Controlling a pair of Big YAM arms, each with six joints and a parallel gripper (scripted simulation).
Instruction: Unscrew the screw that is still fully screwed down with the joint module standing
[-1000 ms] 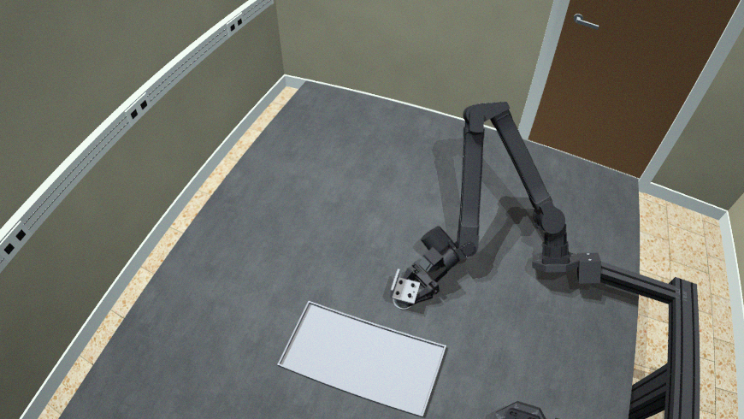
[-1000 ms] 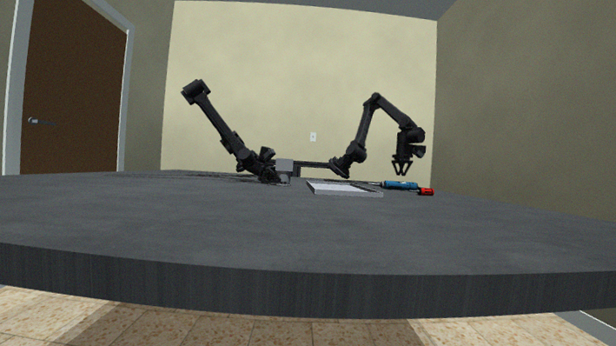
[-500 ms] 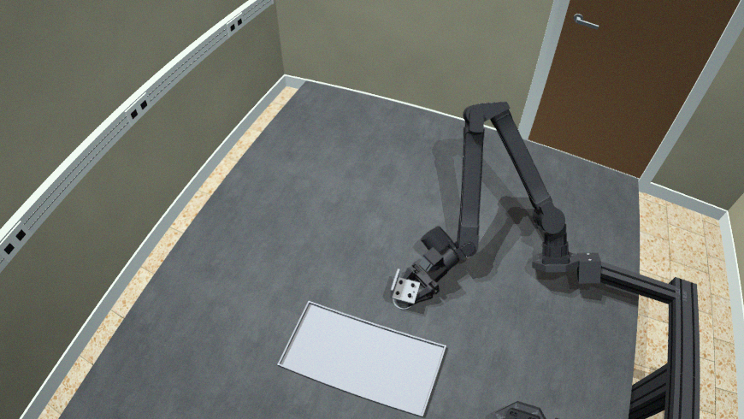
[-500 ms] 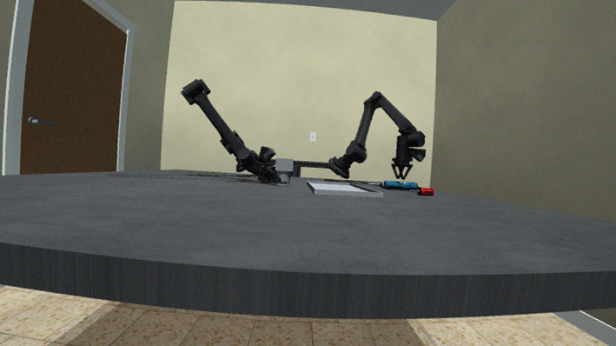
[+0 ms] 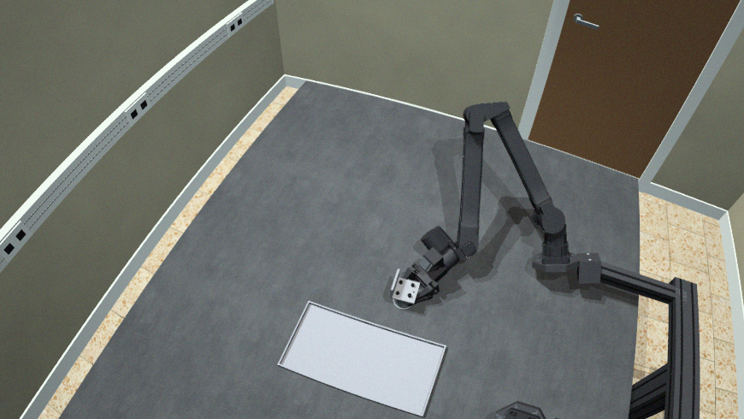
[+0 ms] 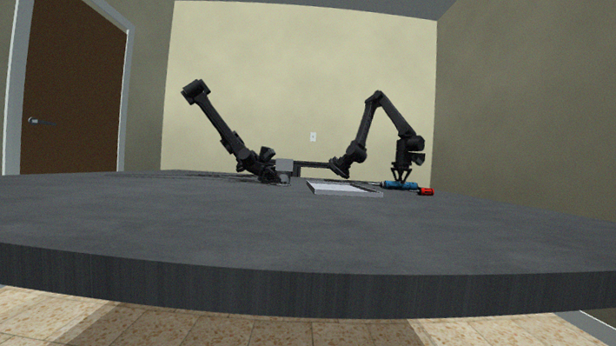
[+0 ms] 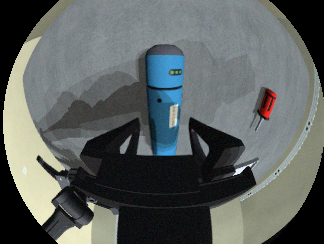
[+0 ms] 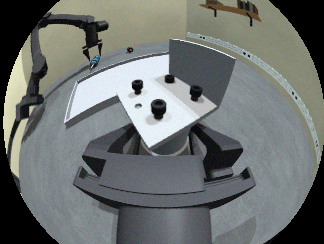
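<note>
My right hand is 5 cm below the grey bracket. Round my right hand: flat white tray (4 cm ahead, 22 cm to the left, 2 cm below); red-handled screwdriver (10 cm ahead, 55 cm to the left, 1 cm below).
</note>
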